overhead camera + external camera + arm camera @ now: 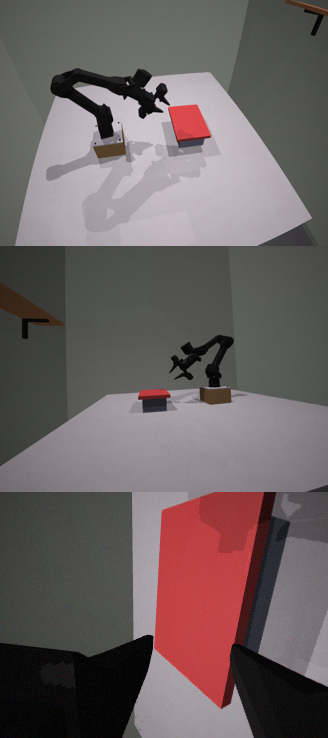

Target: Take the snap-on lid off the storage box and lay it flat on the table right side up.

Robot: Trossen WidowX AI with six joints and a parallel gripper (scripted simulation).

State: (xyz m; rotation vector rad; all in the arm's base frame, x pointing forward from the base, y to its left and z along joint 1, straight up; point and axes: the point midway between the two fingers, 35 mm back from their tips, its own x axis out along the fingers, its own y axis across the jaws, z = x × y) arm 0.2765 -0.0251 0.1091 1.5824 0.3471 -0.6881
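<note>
Right now my gripper tip is 12 cm short of the red lid, 10 cm above it and 3 cm to the left of it. The rest, counted from my gripper tip: blue storage box: 14 cm below, 12 cm ahead, 3 cm to the right.
</note>
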